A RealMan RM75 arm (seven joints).
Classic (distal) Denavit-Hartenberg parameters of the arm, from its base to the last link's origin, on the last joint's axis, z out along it. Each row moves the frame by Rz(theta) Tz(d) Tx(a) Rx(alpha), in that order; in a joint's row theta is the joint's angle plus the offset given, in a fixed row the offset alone. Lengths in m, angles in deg.
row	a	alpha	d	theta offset
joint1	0	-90	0.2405	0
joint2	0	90	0	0
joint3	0	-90	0.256	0
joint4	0	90	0	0
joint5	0	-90	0.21	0
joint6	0	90	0	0
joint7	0	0	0.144	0
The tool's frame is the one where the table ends.
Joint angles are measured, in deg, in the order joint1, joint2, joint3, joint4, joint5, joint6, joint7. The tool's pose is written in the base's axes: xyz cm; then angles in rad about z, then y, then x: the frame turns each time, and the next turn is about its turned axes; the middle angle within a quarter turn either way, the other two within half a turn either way. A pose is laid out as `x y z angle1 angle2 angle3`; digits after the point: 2 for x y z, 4 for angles.
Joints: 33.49, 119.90, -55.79, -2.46, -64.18, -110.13, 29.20
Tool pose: 20.49 28.28 -2.10 0.6870 1.1061 -2.1198
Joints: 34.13, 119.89, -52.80, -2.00, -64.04, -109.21, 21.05
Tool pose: 20.43 29.05 -1.73 0.8389 0.9686 -1.9406
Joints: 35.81, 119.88, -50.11, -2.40, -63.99, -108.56, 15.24
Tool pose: 19.69 30.21 -1.20 0.9377 0.8523 -1.8417
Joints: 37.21, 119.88, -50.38, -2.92, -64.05, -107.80, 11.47
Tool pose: 18.94 30.86 -1.26 0.9749 0.7804 -1.8381
